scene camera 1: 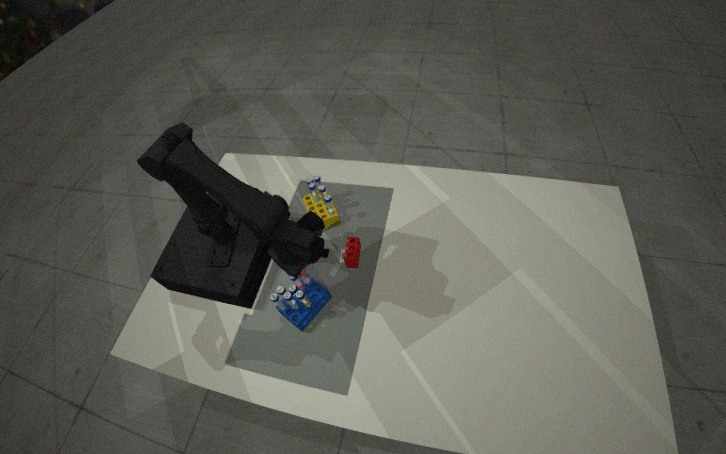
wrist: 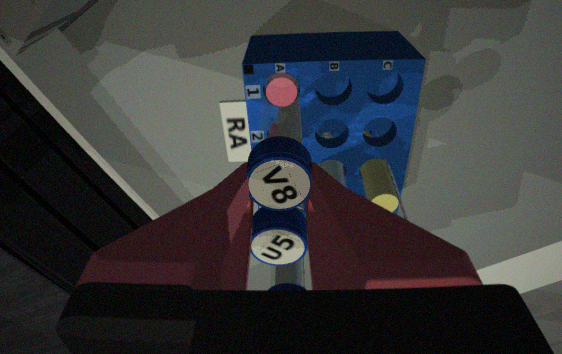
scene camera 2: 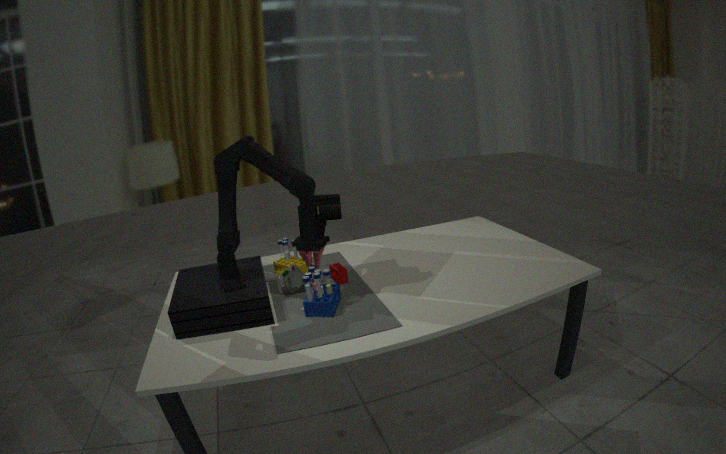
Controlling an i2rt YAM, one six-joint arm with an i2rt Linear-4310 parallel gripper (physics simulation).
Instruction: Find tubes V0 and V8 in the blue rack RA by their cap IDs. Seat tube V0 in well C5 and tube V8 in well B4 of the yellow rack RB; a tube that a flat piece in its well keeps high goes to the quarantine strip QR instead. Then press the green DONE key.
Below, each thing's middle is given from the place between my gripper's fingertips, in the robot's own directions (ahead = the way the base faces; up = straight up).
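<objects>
I see the RA label (wrist: 234,113), and it sits 11 cm below my hand, 5 cm behind it and 1 cm to the right of it.
</objects>
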